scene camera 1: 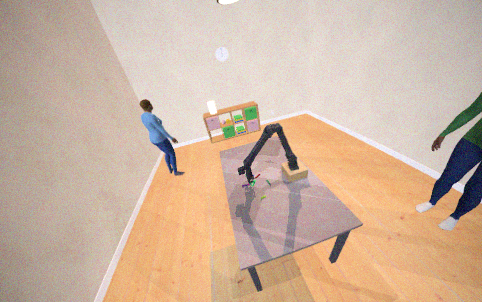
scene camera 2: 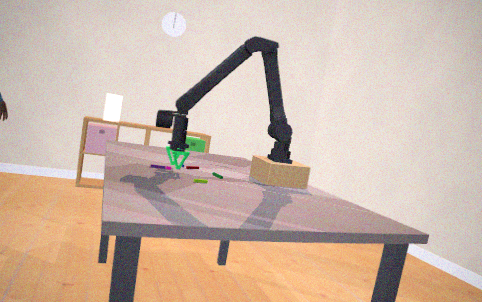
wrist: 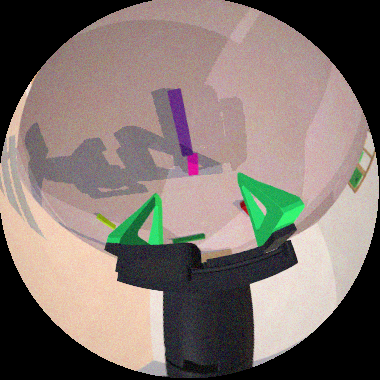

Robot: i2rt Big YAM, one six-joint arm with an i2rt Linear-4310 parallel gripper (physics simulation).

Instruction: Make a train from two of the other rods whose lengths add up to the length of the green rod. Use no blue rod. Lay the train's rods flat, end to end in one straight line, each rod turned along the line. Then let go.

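Places are measured from the arm's base along level axes (x left, y back, z up), in centimetres.
Pixels of known places: gripper, fingertip midpoint: (scene camera 1: 251,182) (scene camera 2: 175,166) (wrist: 196,186); arm's base, origin of the base link: (scene camera 1: 293,166) (scene camera 2: 279,160).
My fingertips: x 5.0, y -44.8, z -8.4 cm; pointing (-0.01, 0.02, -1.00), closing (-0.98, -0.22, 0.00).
For each thing: its middle in the pictures, then the offset to it from my fingertips. Level surfaces: height alone.
- purple rod, body centre: (wrist: 180,122) (scene camera 2: 157,166) (scene camera 1: 245,185) dx +1.0, dy -6.9, dz -0.7 cm
- short magenta rod, body centre: (wrist: 192,163) (scene camera 2: 168,167) dx +0.3, dy -2.6, dz -0.7 cm
- dark green rod, body centre: (wrist: 187,238) (scene camera 2: 217,175) (scene camera 1: 268,182) dx +2.4, dy +17.4, dz -0.7 cm
- red rod, body centre: (wrist: 249,211) (scene camera 2: 192,167) (scene camera 1: 257,175) dx -9.5, dy +7.8, dz -0.7 cm
- yellow-green rod, body centre: (wrist: 105,221) (scene camera 2: 200,181) (scene camera 1: 263,197) dx +19.9, dy +9.1, dz -0.7 cm
- small blue rod, body centre: (scene camera 2: 182,165) dx -11.2, dy +3.5, dz -0.7 cm
- table, its level: dz -1.2 cm
A purple rod (scene camera 1: 245,185) (scene camera 2: 158,166) (wrist: 181,122) lies flat. A short magenta rod (scene camera 2: 168,168) (wrist: 193,165) lies at its near end in the wrist view, end to end and roughly in line; any small gap or sideways offset is hard to tell. The dark green rod (scene camera 1: 268,182) (scene camera 2: 217,175) (wrist: 189,238) lies apart, towards the arm's base. A red rod (scene camera 1: 257,176) (scene camera 2: 192,167) (wrist: 244,208) is partly hidden by a finger in the wrist view. My gripper (scene camera 2: 177,167) (wrist: 196,186) is open and empty, low above the table beside the magenta rod.
A yellow-green rod (scene camera 1: 263,197) (scene camera 2: 200,181) (wrist: 105,221) lies off to one side. A small blue rod (scene camera 2: 183,165) shows partly behind the fingers. The arm stands on a wooden block (scene camera 1: 295,172) (scene camera 2: 280,173) on the table (scene camera 1: 320,212) (scene camera 2: 325,215).
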